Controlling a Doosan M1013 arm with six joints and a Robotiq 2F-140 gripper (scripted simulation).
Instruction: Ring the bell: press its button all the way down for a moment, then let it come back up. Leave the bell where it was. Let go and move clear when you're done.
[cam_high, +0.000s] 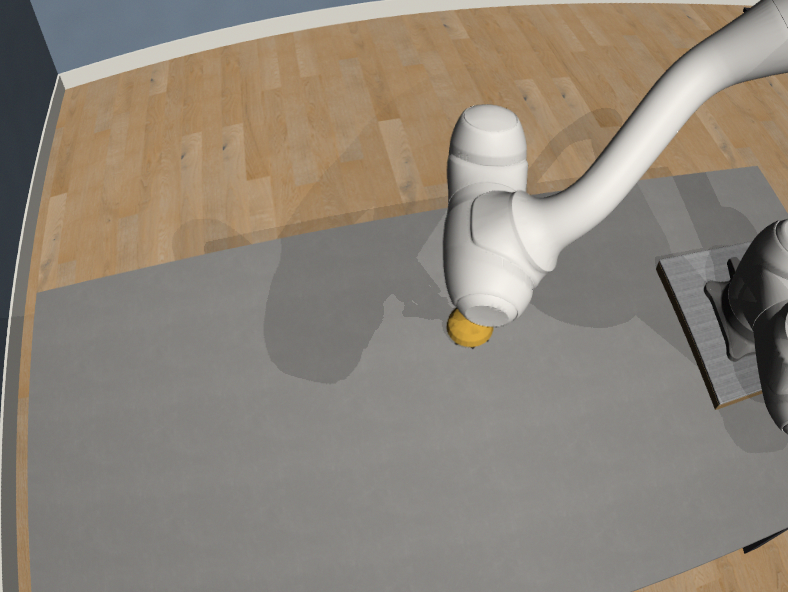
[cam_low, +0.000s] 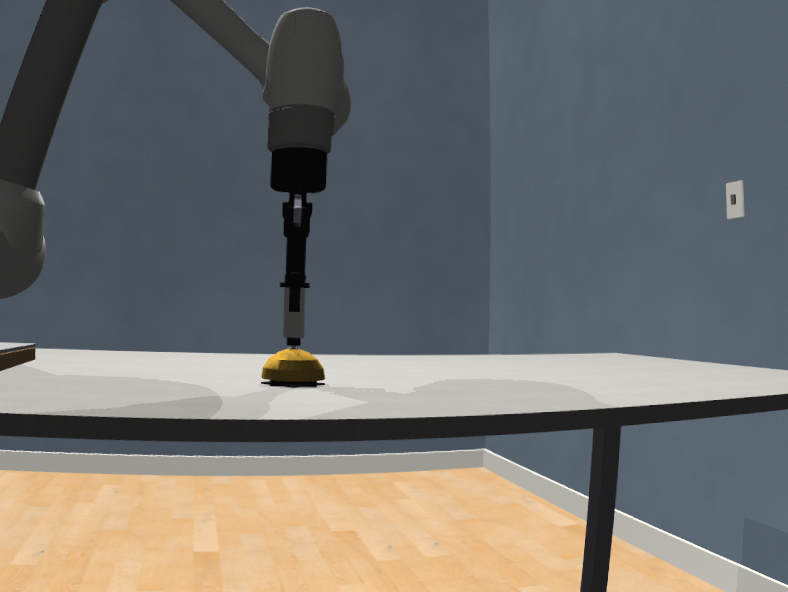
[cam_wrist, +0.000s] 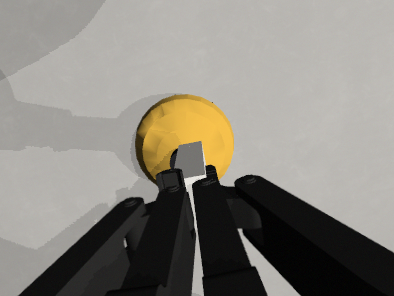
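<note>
Right now the bell button is 40 mm below my hand and 10 mm to the right of it. The rest, counted from my hand: yellow dome bell: 60 mm below, 10 mm to the right.
</note>
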